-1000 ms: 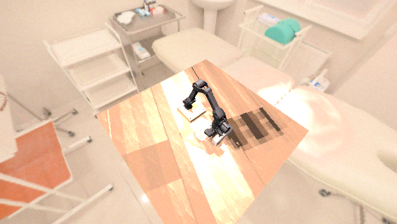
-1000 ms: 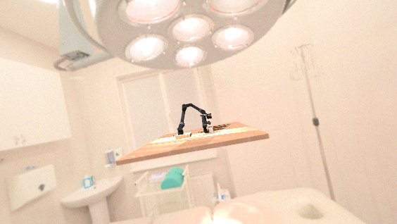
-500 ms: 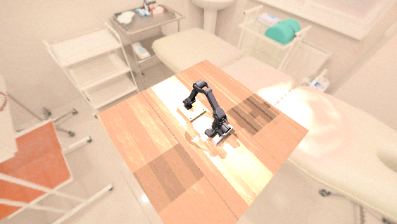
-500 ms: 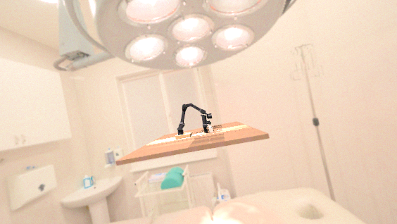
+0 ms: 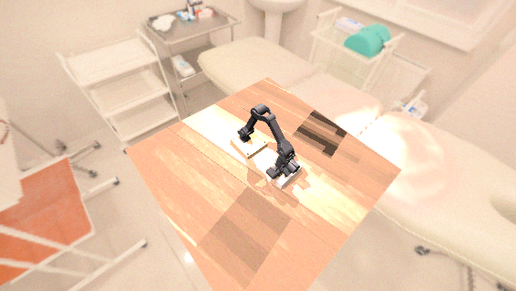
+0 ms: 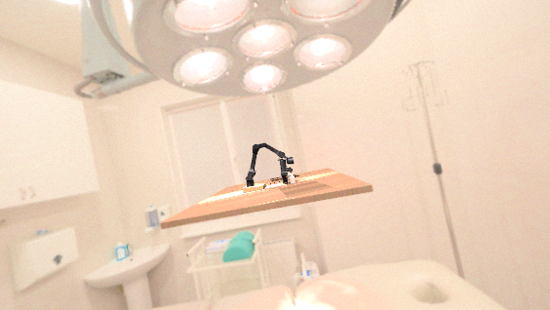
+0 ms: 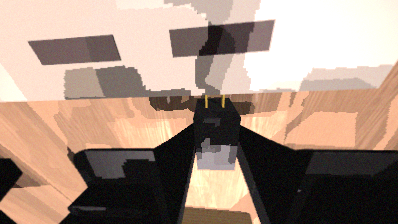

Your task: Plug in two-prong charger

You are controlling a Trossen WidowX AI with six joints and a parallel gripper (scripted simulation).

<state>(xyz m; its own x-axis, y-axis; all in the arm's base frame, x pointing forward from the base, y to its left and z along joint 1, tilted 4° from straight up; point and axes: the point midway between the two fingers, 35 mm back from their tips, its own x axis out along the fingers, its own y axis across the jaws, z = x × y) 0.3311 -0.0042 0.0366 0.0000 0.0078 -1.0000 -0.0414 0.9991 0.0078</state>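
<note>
Now: gripper tip 2 cm short of the black two-prong charger and 1 cm below it.
</note>
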